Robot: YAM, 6 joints.
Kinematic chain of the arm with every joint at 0, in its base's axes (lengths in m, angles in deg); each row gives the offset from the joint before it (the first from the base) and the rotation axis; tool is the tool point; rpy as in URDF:
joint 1: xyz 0 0 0.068 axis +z
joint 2: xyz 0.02 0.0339 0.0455 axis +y
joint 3: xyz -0.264 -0.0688 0 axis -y
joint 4: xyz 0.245 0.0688 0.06 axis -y
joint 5: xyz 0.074 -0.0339 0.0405 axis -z
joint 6: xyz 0.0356 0 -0.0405 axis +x
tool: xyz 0 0 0 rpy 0 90 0
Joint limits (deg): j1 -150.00..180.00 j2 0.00..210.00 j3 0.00..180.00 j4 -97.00..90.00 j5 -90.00..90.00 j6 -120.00..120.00
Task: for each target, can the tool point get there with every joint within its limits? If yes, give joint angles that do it. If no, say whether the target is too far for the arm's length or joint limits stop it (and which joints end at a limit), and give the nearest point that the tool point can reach.
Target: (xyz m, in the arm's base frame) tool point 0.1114 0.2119 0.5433
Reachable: yes | joints -115.13 20.66 112.13 -31.60 -17.76 -73.17
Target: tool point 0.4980 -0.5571 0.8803
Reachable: no: too far | nearest point 0.3003 -0.3360 0.5676 | short by 0.431 m
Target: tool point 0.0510 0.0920 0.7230
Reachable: yes | joints -116.55 76.08 157.39 29.77 -7.24 84.22
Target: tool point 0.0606 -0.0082 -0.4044
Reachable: no: joint limits stop it (at a limit: joint 2) | nearest point 0.0897 -0.0121 -0.3440 | short by 0.067 m
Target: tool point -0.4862 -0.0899 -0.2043
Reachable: no: joint limits stop it (at a limit: joint 1) | nearest point -0.4862 -0.0356 -0.2043 | short by 0.054 m
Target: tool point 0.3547 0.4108 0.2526
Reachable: yes | joints 51.57 137.82 104.12 61.84 39.34 93.81
